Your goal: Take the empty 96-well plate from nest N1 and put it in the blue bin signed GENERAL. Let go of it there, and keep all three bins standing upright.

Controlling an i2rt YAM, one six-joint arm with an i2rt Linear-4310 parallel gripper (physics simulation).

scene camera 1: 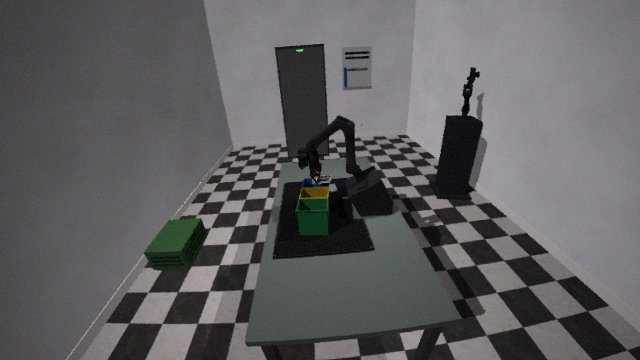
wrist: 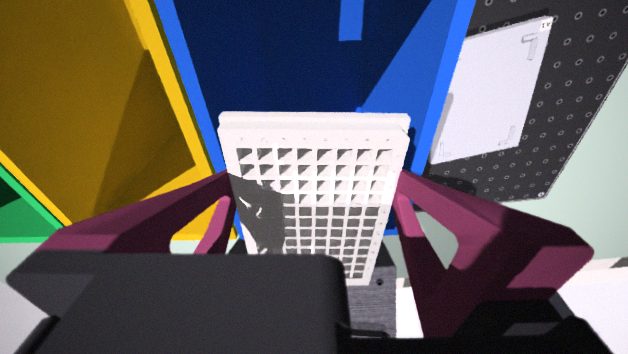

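Where they show: gripper, between the fingertips: (scene camera 1: 317, 180) (wrist: 314, 177); arm's base, origin of its link: (scene camera 1: 362, 180).
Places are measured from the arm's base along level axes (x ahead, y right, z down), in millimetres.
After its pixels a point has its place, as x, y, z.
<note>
The white 96-well plate (wrist: 315, 200) {288, -12, -13} (scene camera 1: 322, 179) {260, -21, -13} is between the two pink fingers of my gripper (wrist: 314, 177) {296, -13, -2}, which is shut on its long sides. In the wrist view the plate overlaps the opening of the blue bin (wrist: 452, 60) {354, 48, 16} (scene camera 1: 307, 180) {378, 40, 30}. In the scene view my gripper (scene camera 1: 316, 178) {296, -13, -2} is at the blue bin, at about rim height; how deep the plate sits cannot be told. The blue bin stands upright beside the yellow bin (wrist: 165, 85) {334, -88, 16} (scene camera 1: 315, 193) {301, -85, 58}. The GENERAL sign does not show legibly. The lower part of the plate is hidden by the gripper body.
The green bin (scene camera 1: 313, 220) {272, -334, 85} (wrist: 30, 205) {200, -274, 53} stands upright at the near end of the bin row. A flat white nest (wrist: 492, 90) {290, 205, 184} lies on the black perforated board (wrist: 575, 85) {301, 317, 196} (scene camera 1: 350, 240) {60, -362, 196}, right of the blue bin in the wrist view. The arm's dark base (scene camera 1: 370, 195) {-53, -108, 48} stands right of the bins.
</note>
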